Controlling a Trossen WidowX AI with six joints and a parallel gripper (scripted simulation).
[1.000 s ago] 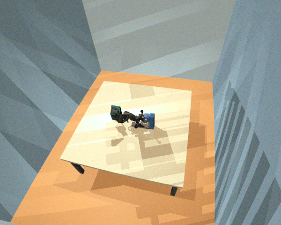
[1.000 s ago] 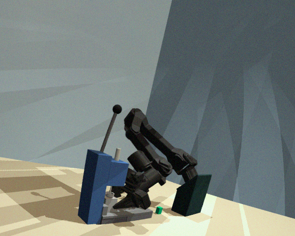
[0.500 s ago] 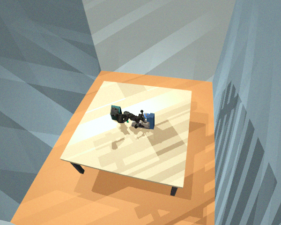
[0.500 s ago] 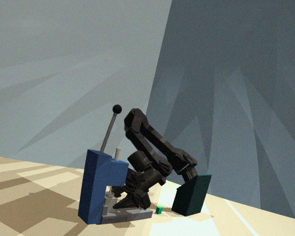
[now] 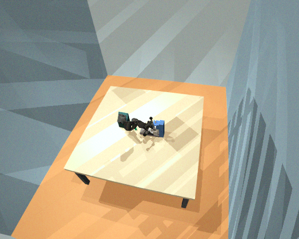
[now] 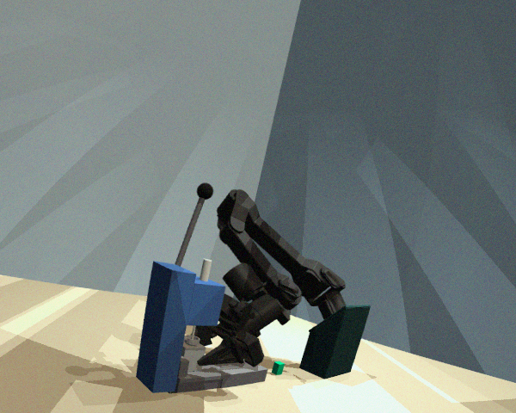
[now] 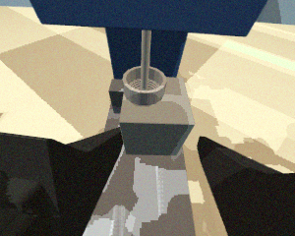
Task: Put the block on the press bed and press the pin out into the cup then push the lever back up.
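Now: gripper tip 1 cm short of the thin punch rod, 2 cm to the right of it and 10 cm below it. Also, from my gripper tip: small grey piece 2 cm ahead, 21 cm to the left, 4 cm below; small green cube 23 cm behind, 1 cm to the left, 3 cm below; grey lever 1 cm ahead, 5 cm to the right, 22 cm above.
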